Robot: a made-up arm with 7 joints. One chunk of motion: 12 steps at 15 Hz.
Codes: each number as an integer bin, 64 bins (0 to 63) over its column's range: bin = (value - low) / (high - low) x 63, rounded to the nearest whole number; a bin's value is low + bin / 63 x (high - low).
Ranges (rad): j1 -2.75..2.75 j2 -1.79..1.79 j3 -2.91..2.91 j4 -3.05..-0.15 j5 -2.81..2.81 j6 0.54..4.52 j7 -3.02..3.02
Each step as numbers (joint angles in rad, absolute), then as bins.
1 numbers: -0.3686 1.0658 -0.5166 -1.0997 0.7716 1.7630 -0.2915
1 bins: 27 50 26 42 40 19 28
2 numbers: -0.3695 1.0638 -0.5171 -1.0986 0.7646 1.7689 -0.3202
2 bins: 27 50 26 42 40 19 28
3 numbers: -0.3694 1.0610 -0.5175 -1.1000 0.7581 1.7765 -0.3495
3 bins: 27 50 26 42 40 20 28
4 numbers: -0.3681 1.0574 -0.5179 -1.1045 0.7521 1.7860 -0.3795
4 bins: 27 50 26 42 40 20 28
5 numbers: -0.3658 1.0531 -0.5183 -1.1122 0.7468 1.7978 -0.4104
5 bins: 27 50 26 42 40 20 27
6 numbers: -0.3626 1.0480 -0.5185 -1.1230 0.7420 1.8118 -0.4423
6 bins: 27 50 26 42 40 20 27
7 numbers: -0.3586 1.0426 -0.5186 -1.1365 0.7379 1.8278 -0.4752
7 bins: 27 50 26 42 40 20 27
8 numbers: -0.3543 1.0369 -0.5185 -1.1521 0.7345 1.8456 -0.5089
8 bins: 27 50 26 41 40 21 26
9 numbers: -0.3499 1.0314 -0.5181 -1.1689 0.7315 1.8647 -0.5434
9 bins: 27 50 26 41 40 21 26
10 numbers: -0.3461 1.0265 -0.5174 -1.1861 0.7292 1.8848 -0.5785
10 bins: 28 50 26 40 40 21 25
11 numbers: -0.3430 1.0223 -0.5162 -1.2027 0.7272 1.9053 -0.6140
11 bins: 28 49 26 40 40 22 25
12 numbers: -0.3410 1.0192 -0.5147 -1.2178 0.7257 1.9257 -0.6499
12 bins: 28 49 26 40 40 22 25
